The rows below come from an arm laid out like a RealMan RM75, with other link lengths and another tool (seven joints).
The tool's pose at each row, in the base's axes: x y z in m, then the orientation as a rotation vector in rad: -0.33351 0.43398 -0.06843 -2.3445 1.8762 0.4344; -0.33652 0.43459 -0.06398 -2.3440 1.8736 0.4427; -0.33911 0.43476 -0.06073 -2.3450 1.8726 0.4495; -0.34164 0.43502 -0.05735 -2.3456 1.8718 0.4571; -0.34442 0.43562 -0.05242 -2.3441 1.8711 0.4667; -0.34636 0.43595 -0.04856 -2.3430 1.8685 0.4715; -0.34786 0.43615 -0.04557 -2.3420 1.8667 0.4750; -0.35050 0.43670 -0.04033 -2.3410 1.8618 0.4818; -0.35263 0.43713 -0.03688 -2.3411 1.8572 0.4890
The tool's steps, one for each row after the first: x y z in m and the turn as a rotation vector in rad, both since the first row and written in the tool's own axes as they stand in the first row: -0.00244 0.00319 -0.00362 -0.0030 -0.0048 -0.0009; -0.00404 0.00596 -0.00627 -0.0068 -0.0075 -0.0014; -0.00575 0.00867 -0.00904 -0.0108 -0.0107 -0.0017; -0.00828 0.01168 -0.01315 -0.0146 -0.0158 -0.0011; -0.01008 0.01385 -0.01645 -0.0155 -0.0195 -0.0020; -0.01142 0.01553 -0.01902 -0.0160 -0.0222 -0.0026; -0.01395 0.01845 -0.02346 -0.0172 -0.0276 -0.0048; -0.01577 0.02074 -0.02631 -0.0194 -0.0324 -0.0072
